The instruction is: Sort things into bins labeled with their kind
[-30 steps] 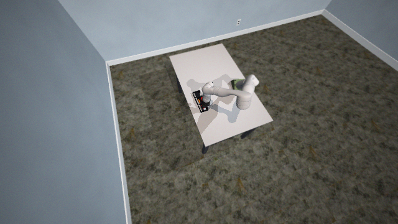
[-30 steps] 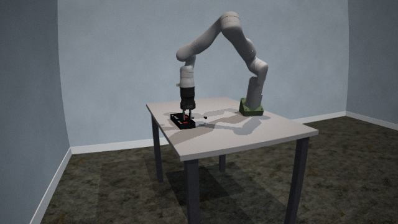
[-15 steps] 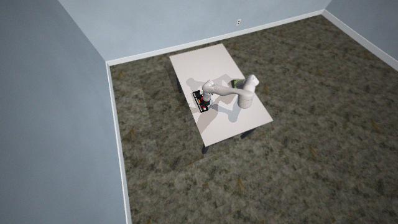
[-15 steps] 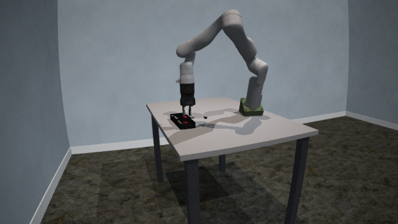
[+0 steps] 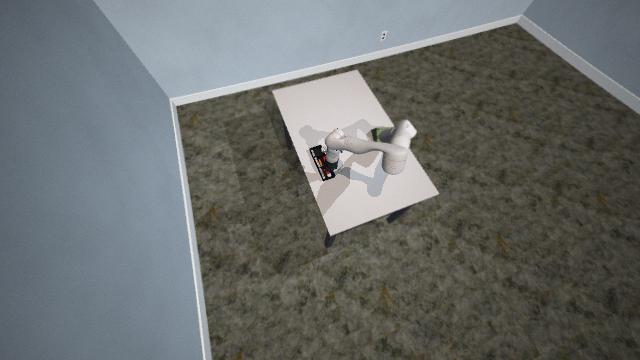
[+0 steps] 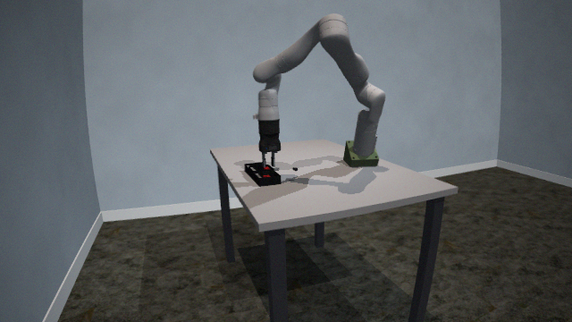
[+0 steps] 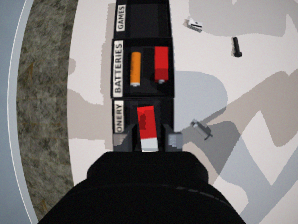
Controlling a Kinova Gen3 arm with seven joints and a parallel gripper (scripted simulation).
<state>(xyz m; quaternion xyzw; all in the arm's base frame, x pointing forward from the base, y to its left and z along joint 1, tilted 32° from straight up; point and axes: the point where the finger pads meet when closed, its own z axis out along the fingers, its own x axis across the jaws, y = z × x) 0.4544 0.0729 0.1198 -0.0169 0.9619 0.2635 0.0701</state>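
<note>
My hand is 17 cm to the left of the grey-white piece, 7 cm past it and 7 cm above it. The rest, counted from my hand: red block 8 cm to the right, 6 cm below, 1 cm behind; grey screw 9 cm behind, 7 cm below, 1 cm to the left; orange battery 8 cm to the right, 6 cm below, 3 cm ahead.
</note>
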